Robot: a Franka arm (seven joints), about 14 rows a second.
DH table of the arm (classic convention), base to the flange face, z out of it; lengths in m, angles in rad. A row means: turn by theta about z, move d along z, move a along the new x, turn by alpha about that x. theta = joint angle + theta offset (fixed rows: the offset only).
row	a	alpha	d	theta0
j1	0	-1.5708	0.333	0
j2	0	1.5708	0	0
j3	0.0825	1.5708	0.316	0
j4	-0.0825	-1.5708	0	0
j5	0	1.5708	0.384	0
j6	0.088	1.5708	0	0
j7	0	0	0.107	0
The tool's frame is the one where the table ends.
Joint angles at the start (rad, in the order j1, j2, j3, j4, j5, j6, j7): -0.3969 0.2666 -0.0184 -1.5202 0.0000 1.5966 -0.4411
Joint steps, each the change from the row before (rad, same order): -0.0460 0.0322 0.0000 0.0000 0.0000 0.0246 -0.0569; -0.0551 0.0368 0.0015 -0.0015 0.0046 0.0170 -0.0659; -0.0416 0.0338 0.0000 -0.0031 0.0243 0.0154 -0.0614; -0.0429 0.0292 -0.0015 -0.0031 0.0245 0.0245 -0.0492; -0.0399 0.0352 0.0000 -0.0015 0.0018 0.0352 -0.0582; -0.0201 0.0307 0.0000 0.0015 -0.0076 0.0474 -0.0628; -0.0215 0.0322 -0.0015 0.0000 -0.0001 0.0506 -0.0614; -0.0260 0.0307 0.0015 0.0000 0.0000 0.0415 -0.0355; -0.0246 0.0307 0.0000 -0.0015 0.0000 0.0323 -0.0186
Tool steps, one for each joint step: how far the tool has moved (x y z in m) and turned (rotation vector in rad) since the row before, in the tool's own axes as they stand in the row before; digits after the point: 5 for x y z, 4 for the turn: -0.00268 0.03055 0.01697 0.0109 -0.0032 -0.0118; -0.00704 0.03434 0.02149 0.0242 -0.0107 -0.0132; -0.00501 0.02544 0.02051 0.0392 0.0011 -0.0185; -0.00816 0.02689 0.01639 0.0308 0.0155 -0.0025; -0.00777 0.02810 0.01806 0.0080 0.0072 -0.0175; -0.00117 0.01874 0.01360 -0.0157 0.0113 -0.0432; -0.00346 0.01925 0.01550 -0.0119 0.0155 -0.0377; -0.00701 0.01833 0.01577 -0.0058 0.0112 -0.0103; -0.00890 0.01662 0.01762 0.0017 0.0037 0.0068
